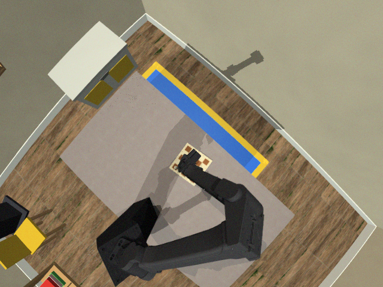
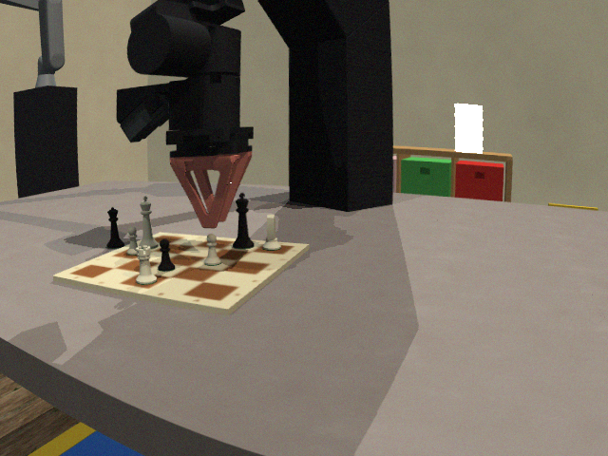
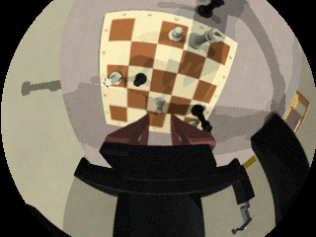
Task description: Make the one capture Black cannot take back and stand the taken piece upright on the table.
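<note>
Now: hand 5 cm above the chessboard and 4 cm to the left of it. From my hand the other things lie so: black pawn (5 cm to the right, 4 cm below, 3 cm ahead); then white rook (7 cm ahead, 5 cm to the right, 3 cm below); then tall black piece (7 cm behind, 2 cm below, 1 cm to the left).
</note>
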